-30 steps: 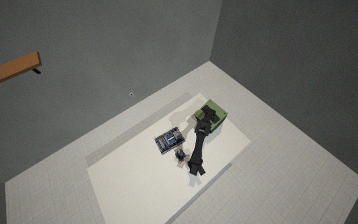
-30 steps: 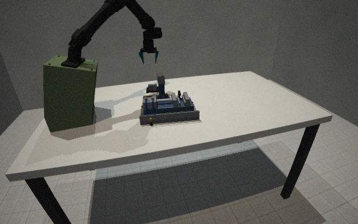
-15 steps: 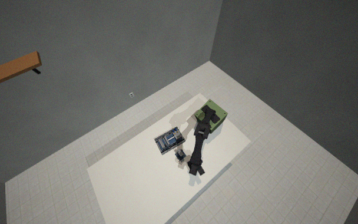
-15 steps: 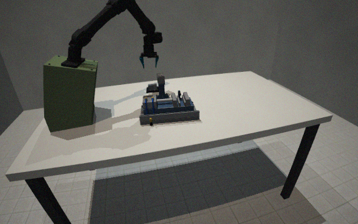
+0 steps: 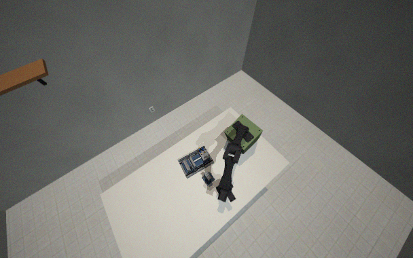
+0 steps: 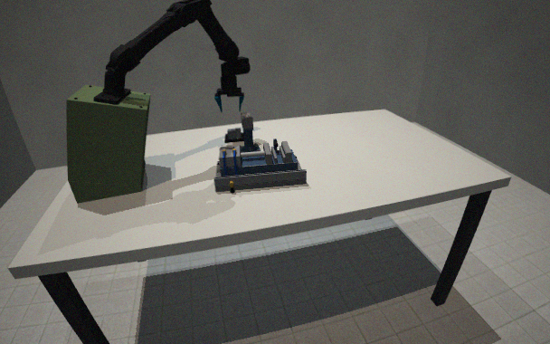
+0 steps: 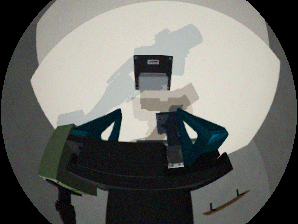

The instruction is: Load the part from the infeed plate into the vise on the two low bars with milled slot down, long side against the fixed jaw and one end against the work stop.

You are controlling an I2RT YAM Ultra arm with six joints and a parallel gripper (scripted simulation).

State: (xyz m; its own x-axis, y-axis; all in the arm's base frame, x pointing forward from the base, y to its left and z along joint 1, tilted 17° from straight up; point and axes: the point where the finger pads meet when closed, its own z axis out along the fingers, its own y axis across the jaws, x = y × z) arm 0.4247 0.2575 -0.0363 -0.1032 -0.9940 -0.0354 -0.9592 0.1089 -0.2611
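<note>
Right now my hand is 11 cm above the grey block part, 1 cm to the right of it and 1 cm short of it. Also, from my hand: cylinder rod (34 cm to the right, 6 cm below, 4 cm ahead); black infeed plate (14 cm below, 2 cm to the left, 1 cm ahead); air cylinder (34 cm to the right, 6 cm below, 3 cm behind).
</note>
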